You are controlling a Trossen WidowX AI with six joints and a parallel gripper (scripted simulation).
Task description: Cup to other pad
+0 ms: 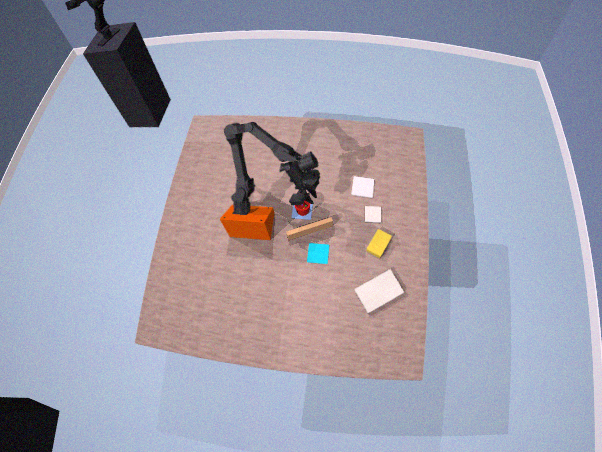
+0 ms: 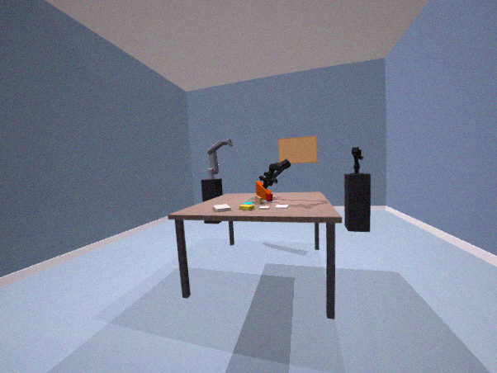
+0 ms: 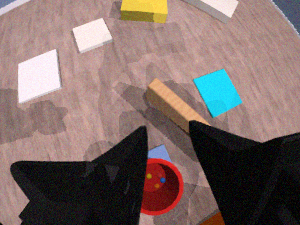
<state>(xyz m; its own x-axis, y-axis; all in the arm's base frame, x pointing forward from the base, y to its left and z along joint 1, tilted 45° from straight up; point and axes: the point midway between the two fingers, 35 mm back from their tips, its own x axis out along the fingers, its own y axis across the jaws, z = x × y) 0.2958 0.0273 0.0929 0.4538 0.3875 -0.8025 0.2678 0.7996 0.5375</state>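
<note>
Now: the red cup 60 mm behind my gripper tip, 20 mm to the left of it and 120 mm below it. The rest, counted from my gripper tip: cyan pad (40 mm ahead, 180 mm to the right, 160 mm below); light blue pad (60 mm behind, 20 mm to the left, 160 mm below); wooden strip (10 mm behind, 80 mm to the right, 140 mm below).
</note>
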